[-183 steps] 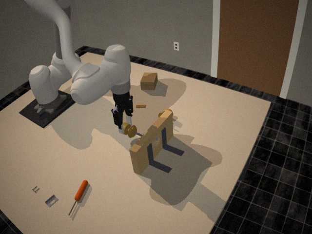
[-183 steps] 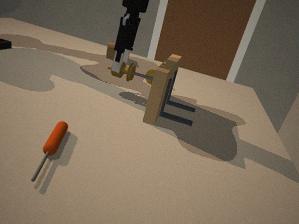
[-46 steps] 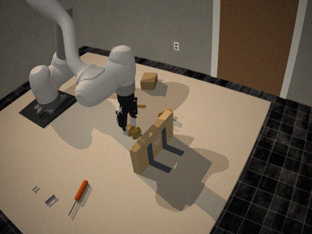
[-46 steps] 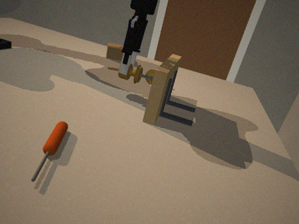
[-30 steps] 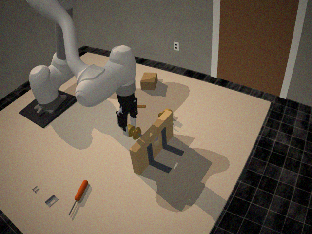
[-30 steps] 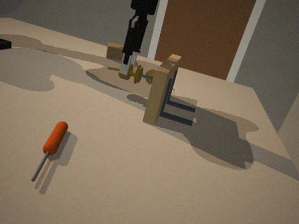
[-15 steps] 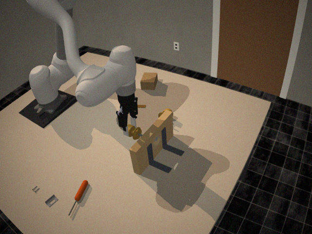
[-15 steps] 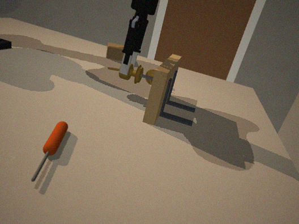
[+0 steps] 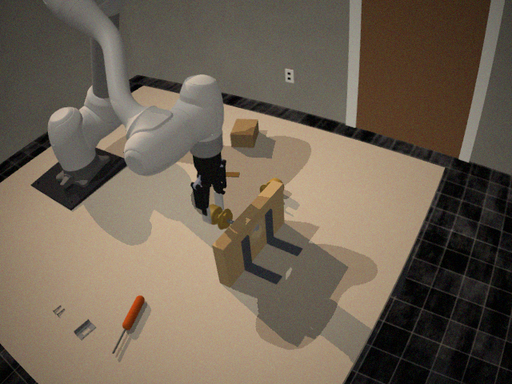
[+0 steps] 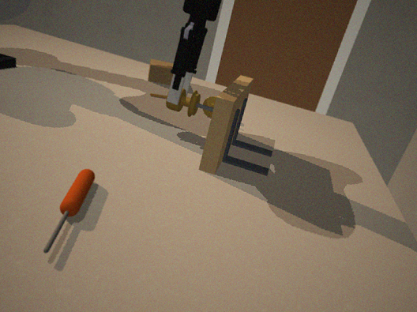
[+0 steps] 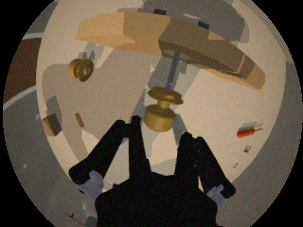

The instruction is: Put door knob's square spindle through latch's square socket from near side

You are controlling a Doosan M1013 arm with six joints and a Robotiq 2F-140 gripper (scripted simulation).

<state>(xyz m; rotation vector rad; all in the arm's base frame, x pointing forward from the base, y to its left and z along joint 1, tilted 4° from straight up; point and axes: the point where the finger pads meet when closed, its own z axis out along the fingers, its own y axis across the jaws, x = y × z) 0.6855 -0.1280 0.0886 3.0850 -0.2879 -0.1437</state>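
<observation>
My hand is 4 cm short of the brass door knob, 3 cm above it and 1 cm to the left of it. Round my hand: brass round piece (23 cm to the left, 10 cm ahead, 9 cm below); then latch socket (13 cm ahead, 3 cm to the right, 3 cm below); then upright wooden board (13 cm ahead, 3 cm to the right, 3 cm below).
</observation>
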